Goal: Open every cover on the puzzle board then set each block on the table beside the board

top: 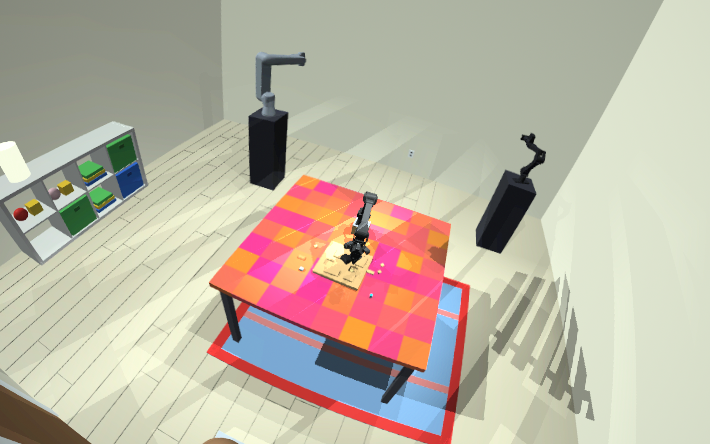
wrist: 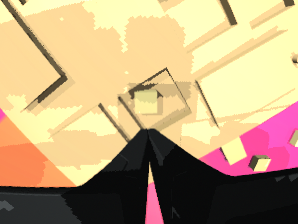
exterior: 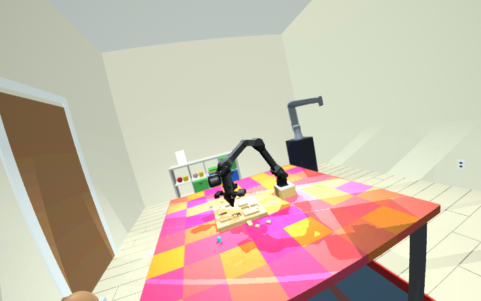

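My gripper tip is now 6 cm above the tan wooden puzzle board, 5 cm to the left of it and 3 cm past it. Round my gripper tip: cyan block 16 cm to the left, 14 cm ahead, 7 cm below.
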